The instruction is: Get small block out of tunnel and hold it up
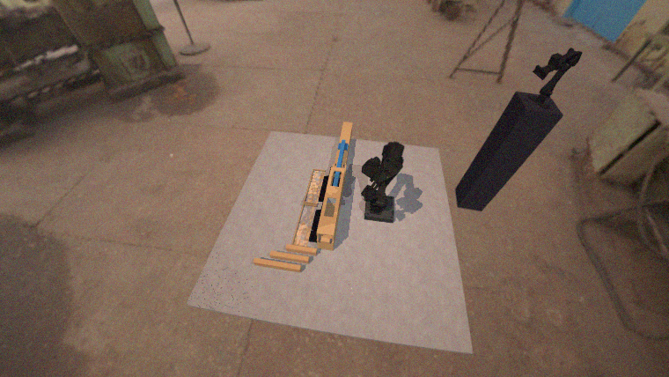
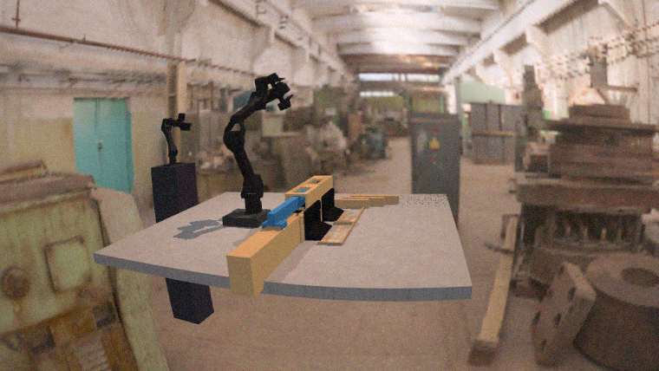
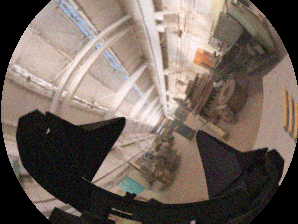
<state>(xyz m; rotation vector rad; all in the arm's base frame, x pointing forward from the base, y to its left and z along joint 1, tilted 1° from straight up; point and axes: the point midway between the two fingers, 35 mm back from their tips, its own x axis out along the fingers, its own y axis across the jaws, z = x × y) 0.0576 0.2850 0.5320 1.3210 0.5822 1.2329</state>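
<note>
Right now my gripper tip is 230 mm short of the covered tunnel, 500 mm to the left of it and 520 mm above it. From my gripper tip the other things lie so: red block: 190 mm ahead, 300 mm to the right, 470 mm below.
</note>
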